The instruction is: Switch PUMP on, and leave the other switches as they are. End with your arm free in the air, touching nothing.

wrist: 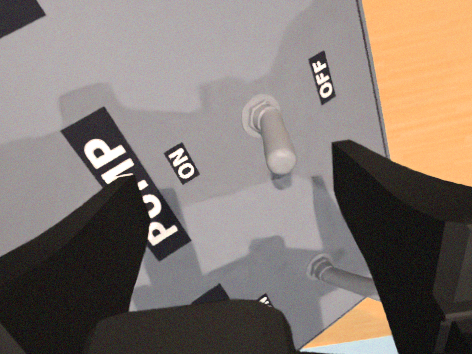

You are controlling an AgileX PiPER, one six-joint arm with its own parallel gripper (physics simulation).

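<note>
The PUMP lever [279,142], a pale rod in a hex-nut collar, stands on the grey panel [200,40] between its ON label [182,163] and OFF label [321,77]. Its tip points down the view. It leans less toward OFF than the lower lever does, but its exact tilt is hard to tell. The black PUMP label [97,127] is partly hidden by the left finger. My gripper [235,182] is open, with one finger on each side of the lever in the view. Gaps show between the lever and both fingers, and nothing is held.
A second lever [345,278] stands lower right, leaning toward the panel's right side; the right finger hides its end. Its ON label [264,300] shows partly. Another black label [17,15] is at the upper left. Wooden table [425,75] lies beyond the panel's right edge; a pale blue surface [362,346] is below.
</note>
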